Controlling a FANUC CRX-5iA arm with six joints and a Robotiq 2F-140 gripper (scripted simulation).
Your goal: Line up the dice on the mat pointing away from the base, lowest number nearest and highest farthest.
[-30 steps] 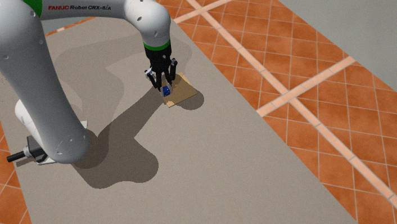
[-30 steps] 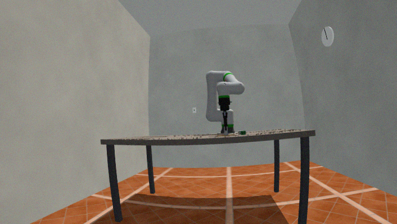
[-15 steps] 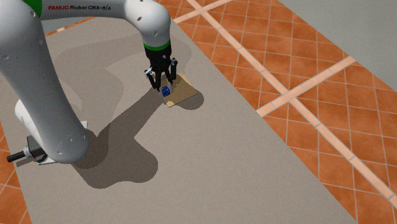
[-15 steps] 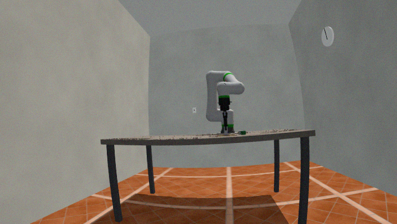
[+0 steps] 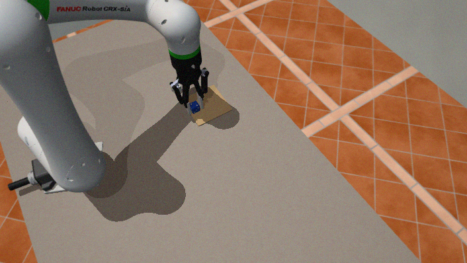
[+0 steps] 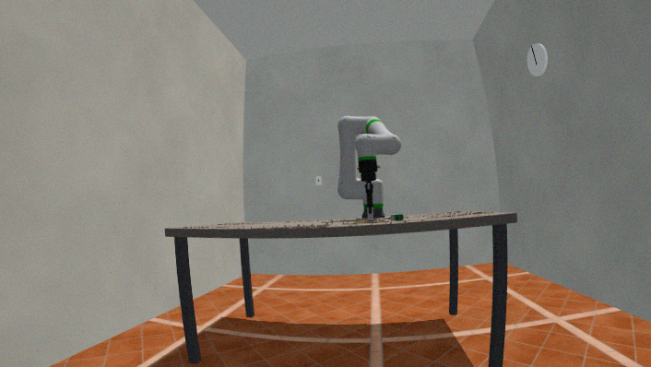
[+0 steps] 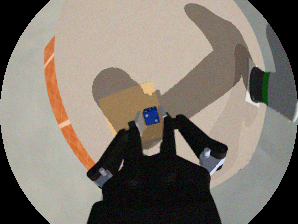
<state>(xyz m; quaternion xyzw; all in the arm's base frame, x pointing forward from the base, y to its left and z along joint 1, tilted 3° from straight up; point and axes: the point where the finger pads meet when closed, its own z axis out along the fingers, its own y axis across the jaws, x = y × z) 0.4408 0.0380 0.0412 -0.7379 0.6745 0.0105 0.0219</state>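
My gripper is now 2 cm above the blue die. Round my hand: green die 5 cm ahead, 14 cm to the left, 2 cm below; then tan mat 5 cm ahead, 4 cm below; then white die 3 cm behind, 12 cm to the left, 2 cm below.
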